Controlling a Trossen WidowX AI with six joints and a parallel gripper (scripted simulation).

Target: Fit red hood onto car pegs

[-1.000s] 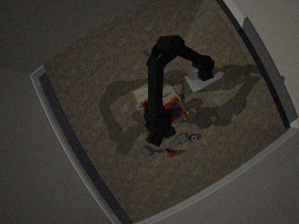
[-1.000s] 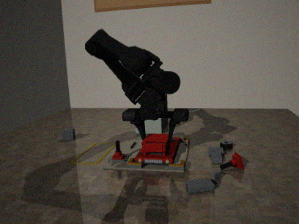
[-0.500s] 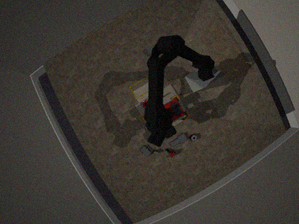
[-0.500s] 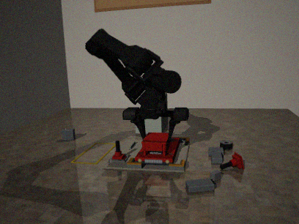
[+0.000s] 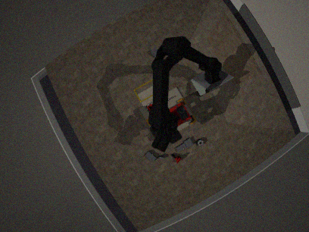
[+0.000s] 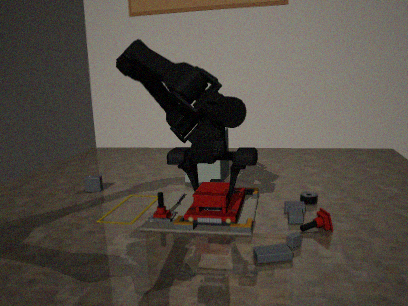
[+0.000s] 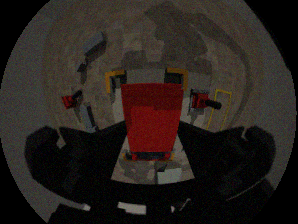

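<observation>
My gripper tip is 10 mm below the red hood. From my gripper tip the other things lie so: dark wheel 190 mm to the left, 140 mm behind, 40 mm below.
</observation>
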